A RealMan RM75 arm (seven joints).
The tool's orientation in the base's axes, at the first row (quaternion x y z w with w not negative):
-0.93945 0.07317 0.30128 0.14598
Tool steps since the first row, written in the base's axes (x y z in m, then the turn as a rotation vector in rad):
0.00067 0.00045 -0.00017 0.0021 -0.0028 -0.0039
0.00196 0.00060 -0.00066 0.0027 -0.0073 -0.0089
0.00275 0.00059 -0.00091 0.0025 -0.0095 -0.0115
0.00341 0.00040 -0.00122 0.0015 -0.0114 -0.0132
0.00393 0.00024 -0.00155 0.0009 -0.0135 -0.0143
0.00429 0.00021 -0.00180 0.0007 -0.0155 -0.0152
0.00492 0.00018 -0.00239 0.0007 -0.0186 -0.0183
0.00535 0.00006 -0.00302 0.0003 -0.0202 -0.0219
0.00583 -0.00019 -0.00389 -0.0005 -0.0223 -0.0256
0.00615 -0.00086 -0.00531 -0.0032 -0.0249 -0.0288
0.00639 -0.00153 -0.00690 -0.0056 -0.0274 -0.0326
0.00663 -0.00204 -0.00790 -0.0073 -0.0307 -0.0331
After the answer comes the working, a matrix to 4 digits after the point.
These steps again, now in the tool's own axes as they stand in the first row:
0.00062 -0.00054 -0.00009 0.0041 0.0031 0.0010
0.00194 -0.00086 -0.00036 0.0078 0.0084 0.0031
0.00273 -0.00097 -0.00060 0.0092 0.0111 0.0045
0.00345 -0.00087 -0.00078 0.0095 0.0135 0.0058
0.00407 -0.00076 -0.00086 0.0098 0.0159 0.0063
0.00451 -0.00075 -0.00087 0.0103 0.0180 0.0065
0.00537 -0.00073 -0.00077 0.0122 0.0217 0.0079
0.00609 -0.00057 -0.00055 0.0141 0.0241 0.0104
0.00700 -0.00024 -0.00022 0.0157 0.0271 0.0130
0.00813 0.00065 0.00050 0.0156 0.0309 0.0162
0.00929 0.00160 0.00139 0.0160 0.0347 0.0196
0.01010 0.00226 0.00187 0.0151 0.0383 0.0199

The tool's axes in the first row as the columns of a matrix, in the base's axes (rounded; the answer above uses it unrounded):
0.8078 -0.2254 -0.5447
-0.0495 -0.9467 0.3184
-0.5874 -0.2302 -0.7758

